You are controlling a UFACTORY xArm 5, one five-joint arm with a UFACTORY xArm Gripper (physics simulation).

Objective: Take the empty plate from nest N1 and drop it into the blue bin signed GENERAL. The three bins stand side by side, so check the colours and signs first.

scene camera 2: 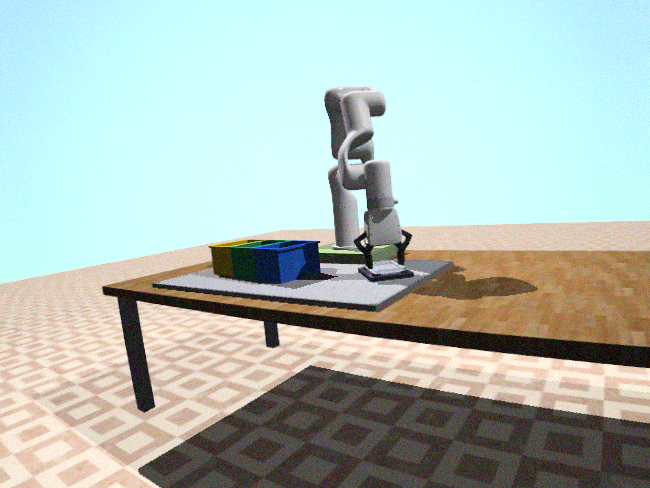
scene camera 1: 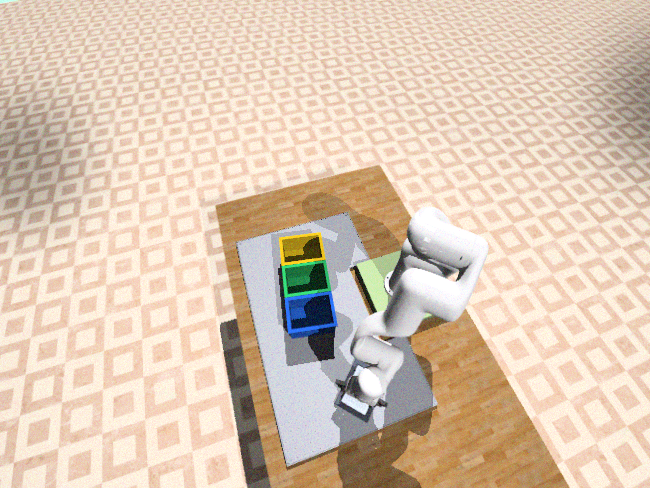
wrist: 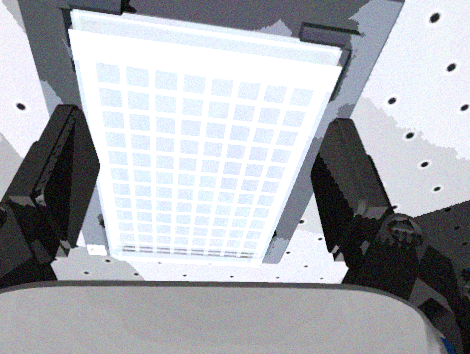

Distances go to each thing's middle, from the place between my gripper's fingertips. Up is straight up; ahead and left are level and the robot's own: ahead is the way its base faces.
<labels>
My hand is 2 cm past the clear plate [wrist: 201, 130], 1 cm to the left of it and 1 cm above it.
</labels>
